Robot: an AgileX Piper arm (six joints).
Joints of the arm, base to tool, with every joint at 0 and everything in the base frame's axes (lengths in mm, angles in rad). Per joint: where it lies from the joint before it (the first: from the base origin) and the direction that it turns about. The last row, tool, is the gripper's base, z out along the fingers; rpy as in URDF.
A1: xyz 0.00 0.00 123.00 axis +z
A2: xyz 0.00 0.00 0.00 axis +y
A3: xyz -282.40 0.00 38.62 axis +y
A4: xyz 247.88 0.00 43.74 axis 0.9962 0 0.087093
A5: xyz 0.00 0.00 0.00 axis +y
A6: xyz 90.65 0.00 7.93 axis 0.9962 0 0.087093
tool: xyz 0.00 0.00 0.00 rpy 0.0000 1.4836 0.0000
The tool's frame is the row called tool.
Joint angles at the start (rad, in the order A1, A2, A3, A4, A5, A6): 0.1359 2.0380 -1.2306 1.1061 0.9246 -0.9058
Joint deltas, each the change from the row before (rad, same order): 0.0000 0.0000 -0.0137 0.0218 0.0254 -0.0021; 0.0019 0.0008 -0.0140 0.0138 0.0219 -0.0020; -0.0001 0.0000 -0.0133 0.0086 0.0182 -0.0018; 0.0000 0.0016 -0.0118 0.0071 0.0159 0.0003
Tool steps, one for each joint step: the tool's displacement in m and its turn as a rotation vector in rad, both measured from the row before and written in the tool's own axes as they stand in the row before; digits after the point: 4 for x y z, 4 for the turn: -0.0035 0.0042 -0.0015 -0.0306 -0.0076 0.0009; -0.0031 0.0040 -0.0007 -0.0247 -0.0030 -0.0051; -0.0030 0.0031 -0.0014 -0.0185 -0.0032 -0.0070; -0.0025 0.0023 -0.0008 -0.0161 -0.0015 -0.0037
